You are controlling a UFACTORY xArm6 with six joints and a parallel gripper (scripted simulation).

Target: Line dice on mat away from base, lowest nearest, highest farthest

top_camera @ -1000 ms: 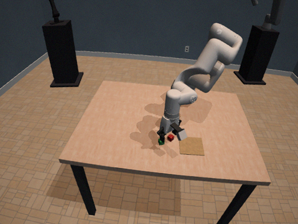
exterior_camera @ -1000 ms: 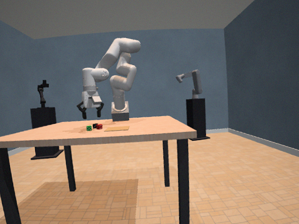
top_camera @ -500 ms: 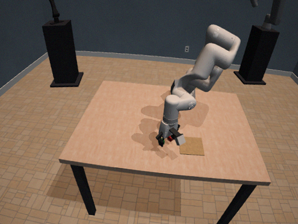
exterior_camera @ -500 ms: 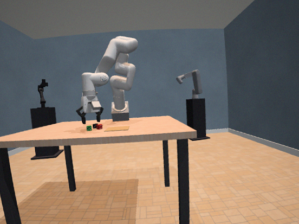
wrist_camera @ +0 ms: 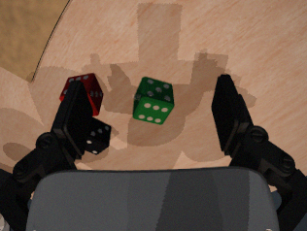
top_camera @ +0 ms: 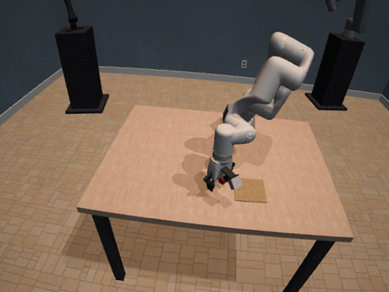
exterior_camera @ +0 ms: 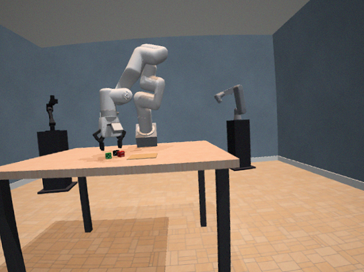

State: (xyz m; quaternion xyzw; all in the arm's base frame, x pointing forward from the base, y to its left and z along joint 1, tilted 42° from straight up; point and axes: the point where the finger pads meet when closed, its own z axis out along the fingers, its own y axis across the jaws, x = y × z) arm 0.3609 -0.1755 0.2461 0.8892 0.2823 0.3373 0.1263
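My gripper is now 4 cm past the green die, 4 cm above it and 2 cm to the left of it. From my hand the other things lie so: black die 12 cm behind, 4 cm below; tan mat 15 cm to the left, 6 cm below, 1 cm behind; red die 6 cm behind, 4 cm to the left, 4 cm below.
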